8 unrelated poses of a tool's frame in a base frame.
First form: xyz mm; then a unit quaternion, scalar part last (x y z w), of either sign.
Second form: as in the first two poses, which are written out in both.
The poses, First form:
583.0 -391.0 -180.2 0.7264 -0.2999 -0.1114 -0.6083
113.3 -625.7 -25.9 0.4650 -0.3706 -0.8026 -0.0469
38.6 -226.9 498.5 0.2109 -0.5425 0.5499 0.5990
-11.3 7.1 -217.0 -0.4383 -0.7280 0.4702 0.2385
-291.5 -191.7 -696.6 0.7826 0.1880 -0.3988 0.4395
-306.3 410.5 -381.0 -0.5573 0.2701 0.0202 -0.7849
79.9 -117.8 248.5 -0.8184 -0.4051 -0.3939 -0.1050
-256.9 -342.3 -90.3 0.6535 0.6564 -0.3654 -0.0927
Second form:
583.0 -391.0 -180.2 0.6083 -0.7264 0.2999 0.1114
113.3 -625.7 -25.9 0.0469 -0.4650 0.3706 0.8026
38.6 -226.9 498.5 0.5990 0.2109 -0.5425 0.5499
-11.3 7.1 -217.0 0.2385 -0.4383 -0.7280 0.4702
-291.5 -191.7 -696.6 0.4395 0.7826 0.1880 -0.3988
-306.3 410.5 -381.0 0.7849 0.5573 -0.2701 -0.0202
79.9 -117.8 248.5 0.1050 0.8184 0.4051 0.3939
-256.9 -342.3 -90.3 0.0927 -0.6535 -0.6564 0.3654

